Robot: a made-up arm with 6 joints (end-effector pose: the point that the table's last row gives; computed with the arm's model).
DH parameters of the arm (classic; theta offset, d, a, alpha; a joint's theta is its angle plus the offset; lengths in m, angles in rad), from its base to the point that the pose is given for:
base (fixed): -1.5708 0 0.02 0
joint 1: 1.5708 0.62 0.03 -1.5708
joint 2: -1.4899 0 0.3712 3.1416
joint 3: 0.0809 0.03 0 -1.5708
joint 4: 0 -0.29 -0.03 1.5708
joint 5: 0 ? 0.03 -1.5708
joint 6: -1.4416 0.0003 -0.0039 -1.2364
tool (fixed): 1.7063 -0.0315 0 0
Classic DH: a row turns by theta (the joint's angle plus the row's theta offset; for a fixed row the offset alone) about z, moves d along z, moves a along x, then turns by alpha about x.
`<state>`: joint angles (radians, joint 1 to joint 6).
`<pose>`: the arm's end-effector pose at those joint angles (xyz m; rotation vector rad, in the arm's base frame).
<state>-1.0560 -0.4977 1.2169 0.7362 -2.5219 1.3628</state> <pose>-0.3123 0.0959 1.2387 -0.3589 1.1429 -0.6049</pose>
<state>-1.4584 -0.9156 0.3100 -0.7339 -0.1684 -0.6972</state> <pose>-0.1280 -0.0033 1.1122 0.0512 -1.6677 -0.3901</pose>
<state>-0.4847 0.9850 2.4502 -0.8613 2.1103 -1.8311</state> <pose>0.4127 -0.3401 1.0365 -0.0365 1.5938 -1.5900</pose>
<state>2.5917 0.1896 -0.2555 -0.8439 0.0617 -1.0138</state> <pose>-0.2371 0.2598 0.7423 0.5816 1.6683 1.4476</pose>
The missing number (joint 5, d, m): 0.17
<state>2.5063 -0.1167 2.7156 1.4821 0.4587 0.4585</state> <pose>0.2999 -0.1554 0.9096 0.7247 -1.1591 -0.8807</pose>
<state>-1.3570 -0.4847 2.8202 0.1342 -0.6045 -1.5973</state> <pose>-0.2567 0.3603 0.9016 -0.8712 -1.9523 1.1917</pose>
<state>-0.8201 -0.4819 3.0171 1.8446 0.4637 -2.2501</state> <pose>-0.2031 0.2375 0.7371 1.7490 2.0759 -0.5775</pose>
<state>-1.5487 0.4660 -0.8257 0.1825 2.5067 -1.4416</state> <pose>-0.1699 -0.3021 0.6758 0.0413 -1.7547 -0.2633</pose>
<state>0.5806 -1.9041 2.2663 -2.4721 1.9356 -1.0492</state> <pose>-0.4966 -0.2274 0.3296 -0.5668 -1.1231 -1.2205</pose>
